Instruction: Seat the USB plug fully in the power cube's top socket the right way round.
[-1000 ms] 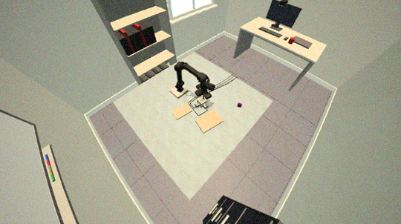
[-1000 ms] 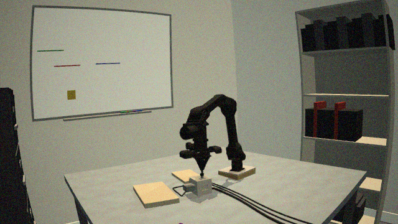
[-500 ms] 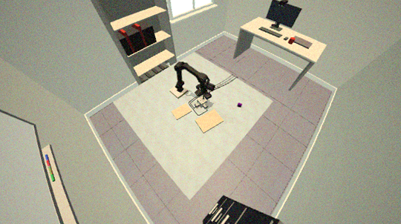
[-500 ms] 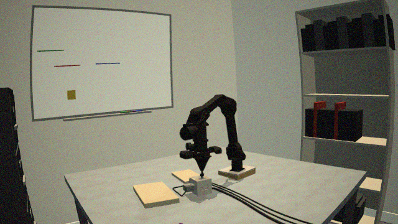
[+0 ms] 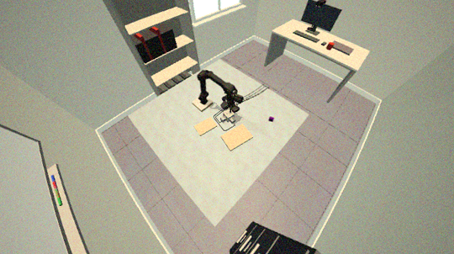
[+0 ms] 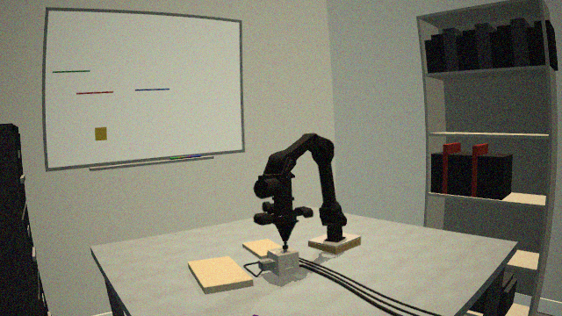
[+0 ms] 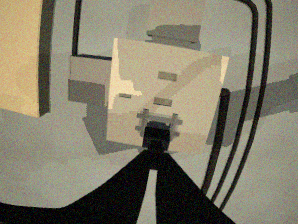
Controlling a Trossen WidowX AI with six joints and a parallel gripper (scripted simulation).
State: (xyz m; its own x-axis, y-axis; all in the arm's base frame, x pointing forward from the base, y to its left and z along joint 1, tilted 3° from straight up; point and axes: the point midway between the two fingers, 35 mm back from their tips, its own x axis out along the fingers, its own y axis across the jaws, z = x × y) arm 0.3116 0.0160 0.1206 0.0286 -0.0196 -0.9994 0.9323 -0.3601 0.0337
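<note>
Right now the dark USB plug is 20 mm below my gripper tip. From my gripper tip the other things lie so: purple cube 340 mm ahead, 190 mm to the left, 100 mm below.
</note>
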